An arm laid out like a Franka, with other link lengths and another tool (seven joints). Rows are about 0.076 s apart.
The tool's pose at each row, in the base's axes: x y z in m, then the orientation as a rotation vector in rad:
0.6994 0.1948 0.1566 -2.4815 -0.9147 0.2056
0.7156 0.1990 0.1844 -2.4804 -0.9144 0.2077
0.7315 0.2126 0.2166 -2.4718 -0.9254 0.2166
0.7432 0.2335 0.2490 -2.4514 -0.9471 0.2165
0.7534 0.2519 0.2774 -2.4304 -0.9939 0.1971
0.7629 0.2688 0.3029 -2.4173 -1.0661 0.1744
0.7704 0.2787 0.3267 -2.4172 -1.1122 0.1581
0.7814 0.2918 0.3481 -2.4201 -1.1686 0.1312
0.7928 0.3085 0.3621 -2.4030 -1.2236 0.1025
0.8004 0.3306 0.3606 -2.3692 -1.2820 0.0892
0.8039 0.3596 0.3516 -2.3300 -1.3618 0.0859
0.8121 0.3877 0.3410 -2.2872 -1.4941 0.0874
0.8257 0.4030 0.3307 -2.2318 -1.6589 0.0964
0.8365 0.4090 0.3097 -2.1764 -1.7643 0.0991
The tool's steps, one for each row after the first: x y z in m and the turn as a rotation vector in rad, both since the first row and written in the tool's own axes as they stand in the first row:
0.0158 -0.0071 -0.0274 0.0015 -0.0011 0.0002
0.0375 -0.0228 -0.0549 0.0073 -0.0085 -0.0078
0.0608 -0.0457 -0.0785 0.0184 -0.0102 -0.0281
0.0811 -0.0659 -0.0992 0.0176 -0.0057 -0.0682
0.0999 -0.0841 -0.1177 -0.0008 -0.0082 -0.1223
0.1126 -0.0980 -0.1368 -0.0209 -0.0106 -0.1541
0.1300 -0.1109 -0.1536 -0.0505 -0.0098 -0.1928
0.1499 -0.1222 -0.1627 -0.0635 -0.0037 -0.2374
0.1699 -0.1317 -0.1551 -0.0616 -0.0061 -0.2871
0.1910 -0.1444 -0.1370 -0.0637 -0.0215 -0.3497
0.2151 -0.1531 -0.1193 -0.0890 -0.0576 -0.4425
0.2351 -0.1503 -0.1084 -0.1250 -0.1091 -0.5549
0.2466 -0.1378 -0.0910 -0.1375 -0.1384 -0.6341

